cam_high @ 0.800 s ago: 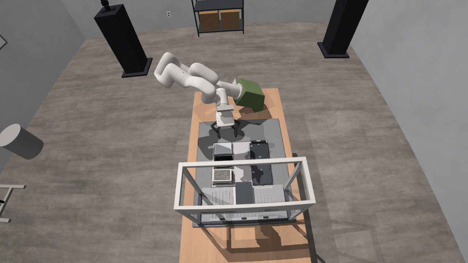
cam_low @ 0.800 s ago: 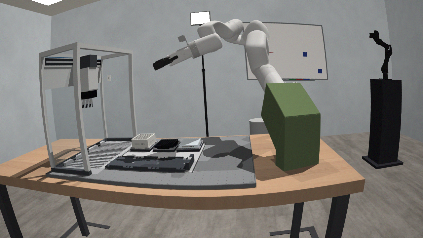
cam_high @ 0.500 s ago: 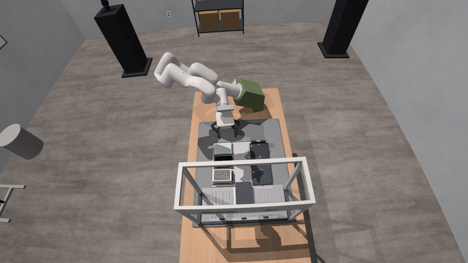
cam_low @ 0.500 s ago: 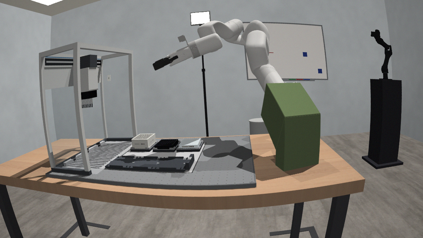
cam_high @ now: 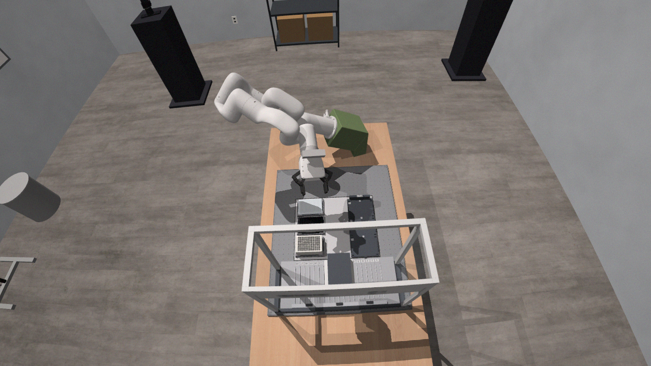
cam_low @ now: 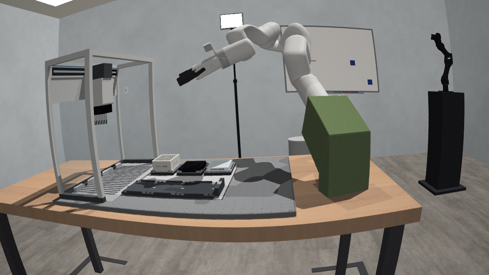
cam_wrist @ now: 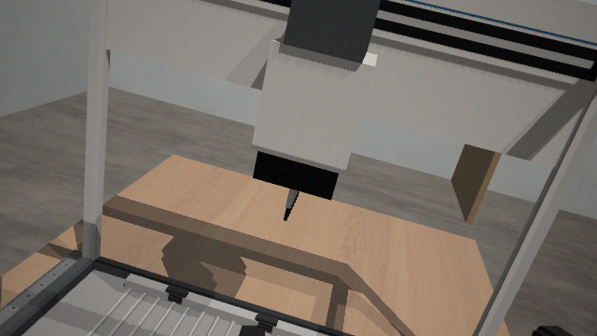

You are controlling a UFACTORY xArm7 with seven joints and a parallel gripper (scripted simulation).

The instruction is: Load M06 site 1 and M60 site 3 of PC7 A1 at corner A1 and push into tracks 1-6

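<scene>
My gripper is now 11 cm past the 384-well plate M60, 5 cm to the left of it and 33 cm above it. From my hand the other things lie so: nest S2: 1 cm behind, 5 cm to the right, 35 cm below; black 96-well plate M06: 1 cm behind, 5 cm to the right, 33 cm below; white deep-well block M09: 11 cm ahead, 5 cm to the right, 32 cm below.
</scene>
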